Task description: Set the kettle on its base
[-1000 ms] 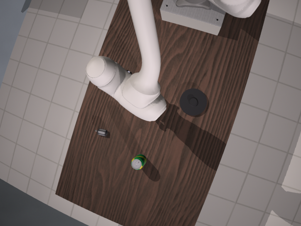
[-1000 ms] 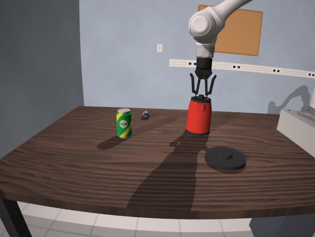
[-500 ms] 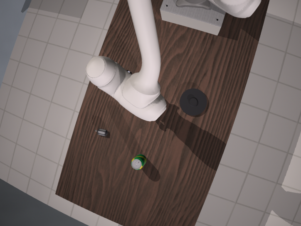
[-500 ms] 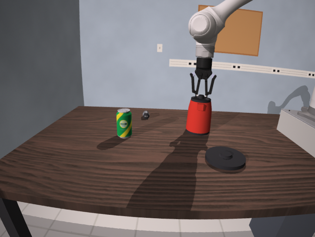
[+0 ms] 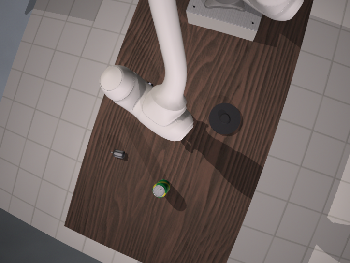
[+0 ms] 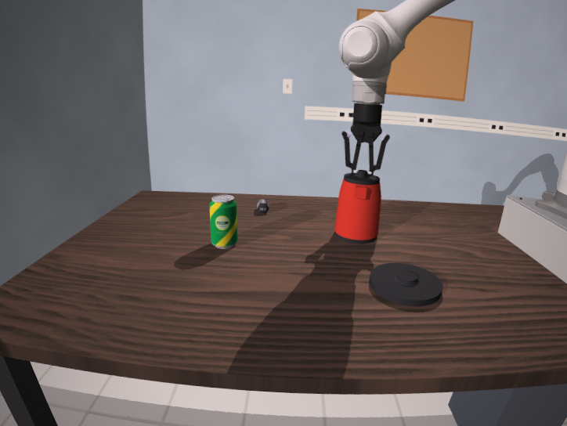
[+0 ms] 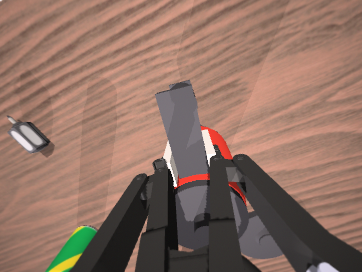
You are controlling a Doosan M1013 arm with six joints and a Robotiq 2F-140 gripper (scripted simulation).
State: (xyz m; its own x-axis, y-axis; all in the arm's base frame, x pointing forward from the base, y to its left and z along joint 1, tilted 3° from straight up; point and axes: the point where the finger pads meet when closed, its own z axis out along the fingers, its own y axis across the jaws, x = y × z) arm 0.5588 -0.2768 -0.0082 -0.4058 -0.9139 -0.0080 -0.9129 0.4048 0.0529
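Right now my hand is 50 mm above the red kettle, 30 mm to the right of it and 10 mm short of it. From my hand the other things lie so: round black base (330 mm to the left, 120 mm below, 20 mm ahead).
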